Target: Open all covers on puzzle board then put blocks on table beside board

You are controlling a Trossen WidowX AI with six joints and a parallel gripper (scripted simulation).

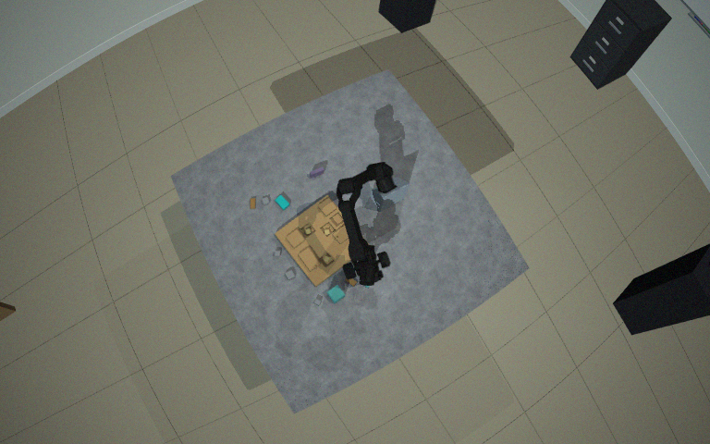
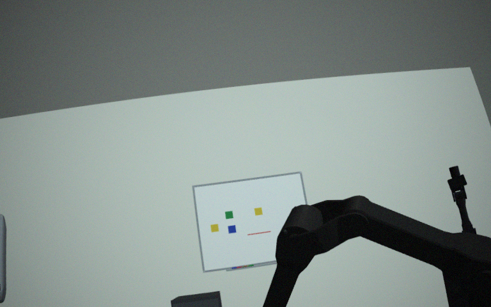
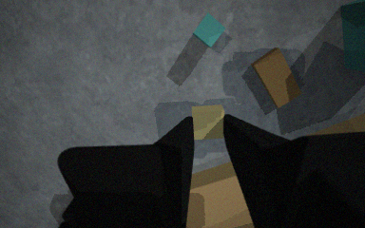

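My gripper tip is now 2 cm short of the tiny teal cube, 5 cm to the right of it and 3 cm above it. The rest, counted from my gripper tip: purple block 8 cm behind, 50 cm to the right, 3 cm below; then tan puzzle board 7 cm ahead, 24 cm to the right, 3 cm below; then orange block 7 cm ahead, 4 cm below.
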